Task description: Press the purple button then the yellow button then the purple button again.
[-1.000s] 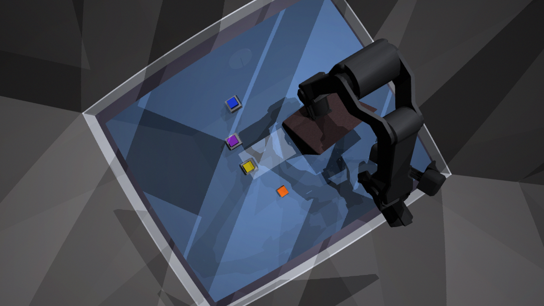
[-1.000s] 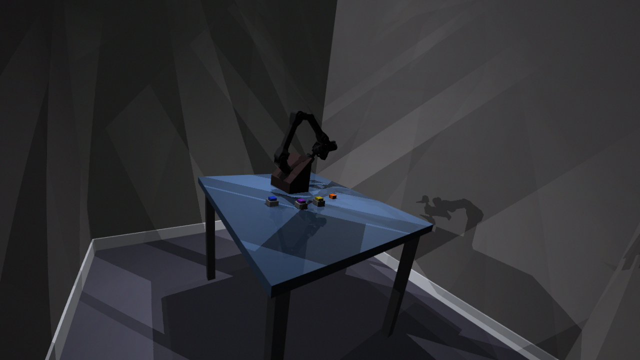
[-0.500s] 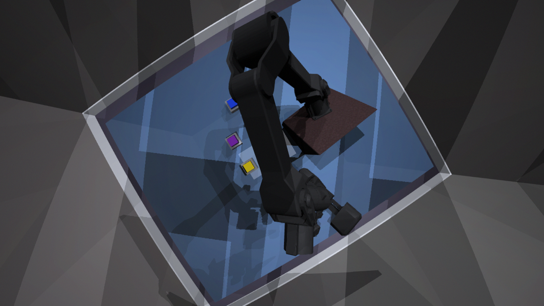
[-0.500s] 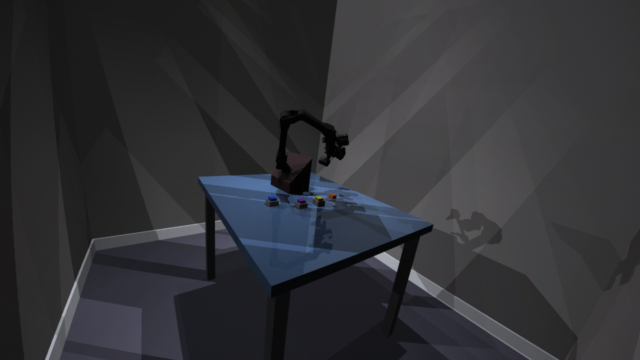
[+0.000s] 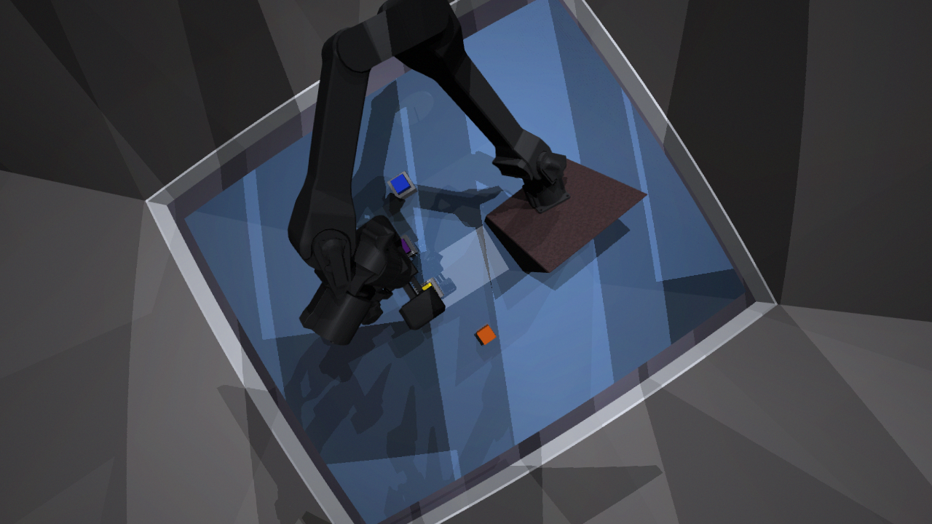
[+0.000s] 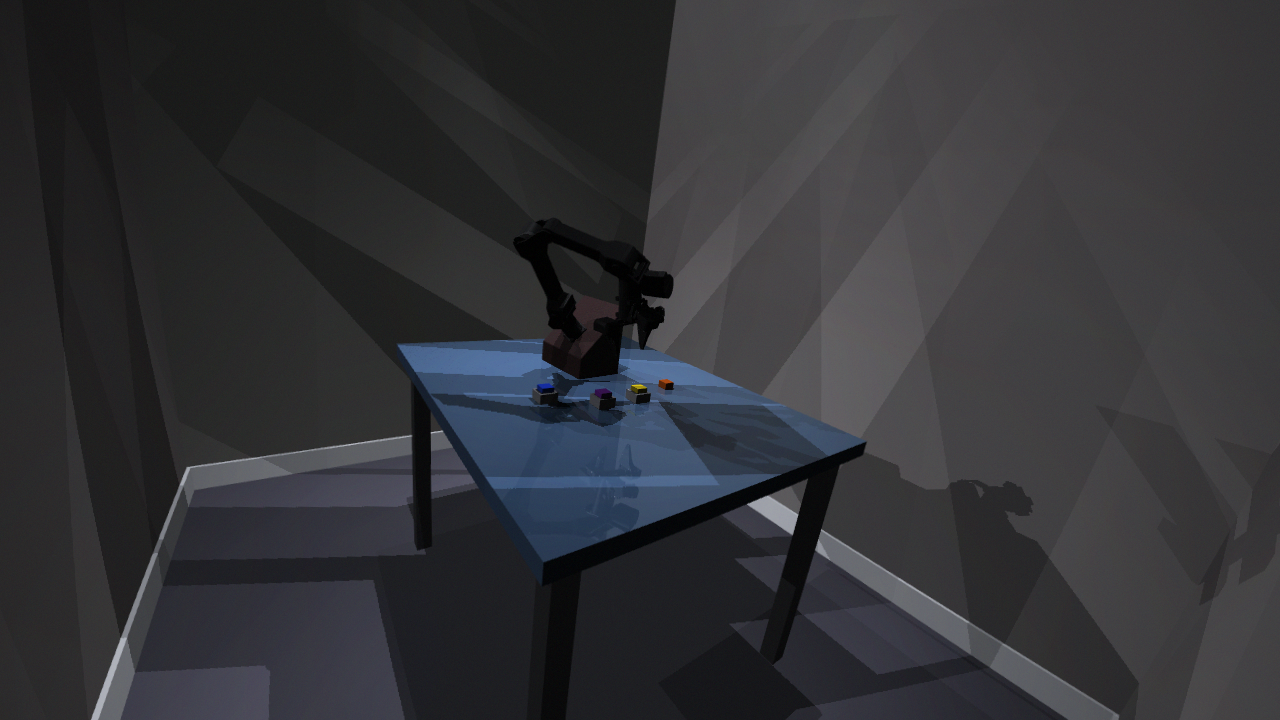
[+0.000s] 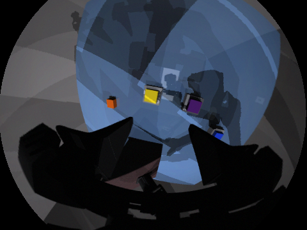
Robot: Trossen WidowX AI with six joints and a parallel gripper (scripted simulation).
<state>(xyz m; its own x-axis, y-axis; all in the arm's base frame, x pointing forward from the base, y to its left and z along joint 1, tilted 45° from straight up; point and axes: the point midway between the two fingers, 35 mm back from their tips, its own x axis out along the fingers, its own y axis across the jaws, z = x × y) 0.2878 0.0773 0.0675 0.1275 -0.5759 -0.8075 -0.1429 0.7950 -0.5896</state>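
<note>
Right now my gripper tip is 10 mm short of the purple button, 70 mm to the left of it and 100 mm above it. The rest, counted from my gripper tip: small orange block (60 mm behind, 190 mm to the left, 120 mm below); then blue button (50 mm behind, 200 mm to the right, 100 mm below); then yellow button (10 mm ahead, 40 mm to the left, 100 mm below).
</note>
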